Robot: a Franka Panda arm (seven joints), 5 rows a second.
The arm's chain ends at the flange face. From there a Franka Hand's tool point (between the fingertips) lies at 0.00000 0.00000 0.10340 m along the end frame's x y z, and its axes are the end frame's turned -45 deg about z.
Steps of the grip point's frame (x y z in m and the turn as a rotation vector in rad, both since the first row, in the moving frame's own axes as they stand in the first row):
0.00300 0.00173 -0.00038 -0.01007 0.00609 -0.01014
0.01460 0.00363 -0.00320 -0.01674 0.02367 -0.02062
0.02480 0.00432 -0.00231 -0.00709 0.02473 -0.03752
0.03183 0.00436 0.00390 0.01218 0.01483 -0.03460
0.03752 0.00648 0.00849 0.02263 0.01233 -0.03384
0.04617 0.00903 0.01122 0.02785 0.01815 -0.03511
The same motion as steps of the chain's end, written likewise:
0.00216 -0.00118 -0.00037 -0.00281 0.01143 -0.01014
0.00994 -0.00722 -0.00316 0.00490 0.02857 -0.02062
0.01829 -0.01315 -0.00228 0.01247 0.02250 -0.03752
0.02543 -0.01745 0.00392 0.01910 0.00187 -0.03460
0.03191 -0.01941 0.00852 0.02472 -0.00728 -0.03384
0.03980 -0.02291 0.01128 0.03253 -0.00686 -0.03511

